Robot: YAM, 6 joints.
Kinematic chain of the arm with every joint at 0, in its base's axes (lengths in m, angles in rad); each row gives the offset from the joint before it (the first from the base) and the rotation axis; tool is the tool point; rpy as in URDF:
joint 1: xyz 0 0 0.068 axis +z
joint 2: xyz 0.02 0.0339 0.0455 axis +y
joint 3: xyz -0.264 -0.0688 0 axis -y
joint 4: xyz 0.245 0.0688 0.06 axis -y
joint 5: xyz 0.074 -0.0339 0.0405 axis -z
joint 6: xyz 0.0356 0 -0.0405 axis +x
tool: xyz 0 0 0 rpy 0 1.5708 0
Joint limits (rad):
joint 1: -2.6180..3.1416
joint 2: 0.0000..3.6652
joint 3: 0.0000..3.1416
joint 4: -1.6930..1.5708
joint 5: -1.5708..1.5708
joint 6: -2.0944..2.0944
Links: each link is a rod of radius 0.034 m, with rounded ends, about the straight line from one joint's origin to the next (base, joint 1, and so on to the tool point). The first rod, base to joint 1, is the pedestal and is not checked.
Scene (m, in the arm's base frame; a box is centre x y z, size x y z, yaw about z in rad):
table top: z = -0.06
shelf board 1: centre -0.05 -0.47 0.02 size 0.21 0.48 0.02 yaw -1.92
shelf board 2: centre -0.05 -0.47 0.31 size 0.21 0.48 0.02 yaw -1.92
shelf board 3: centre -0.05 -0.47 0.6 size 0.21 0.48 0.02 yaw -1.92
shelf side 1: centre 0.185 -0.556 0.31 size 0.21 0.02 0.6 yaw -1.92
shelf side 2: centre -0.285 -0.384 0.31 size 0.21 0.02 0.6 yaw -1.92
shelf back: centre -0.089 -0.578 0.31 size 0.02 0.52 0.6 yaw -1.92
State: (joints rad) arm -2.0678 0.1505 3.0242 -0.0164 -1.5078 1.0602
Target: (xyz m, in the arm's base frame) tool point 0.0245 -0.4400 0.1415
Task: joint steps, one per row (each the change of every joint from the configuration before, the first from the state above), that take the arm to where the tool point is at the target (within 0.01 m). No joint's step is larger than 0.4 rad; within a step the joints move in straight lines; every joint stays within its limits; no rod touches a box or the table.
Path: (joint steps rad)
1: 0.1326 -0.0301 -0.3793 0.0157 -0.0126 0.0253
2: 0.1326 -0.0301 -0.3792 0.0157 -0.0126 0.0254
3: 0.1326 -0.0301 -0.3793 0.0157 -0.0126 0.0253
4: 0.1327 -0.0301 -0.3792 0.0156 -0.0126 0.0253
5: 0.1326 -0.0301 -0.3793 0.0157 -0.0126 0.0254
6: -0.0043 0.3649 -0.0358 -0.1225 0.0261 -0.0254
7: -0.0042 0.3648 -0.0359 -0.1226 0.0262 -0.0253
8: -0.0043 0.3649 -0.0358 -0.1225 0.0261 -0.0253
9: -0.0043 0.3649 -0.0359 -0.1226 0.0261 -0.0254
10: -0.0042 0.3649 -0.0359 -0.1225 0.0262 -0.0253
11: -0.0844 0.1858 0.2625 0.1207 0.0261 0.0000
12: -0.0843 0.1858 0.2624 0.1208 0.0261 0.0000

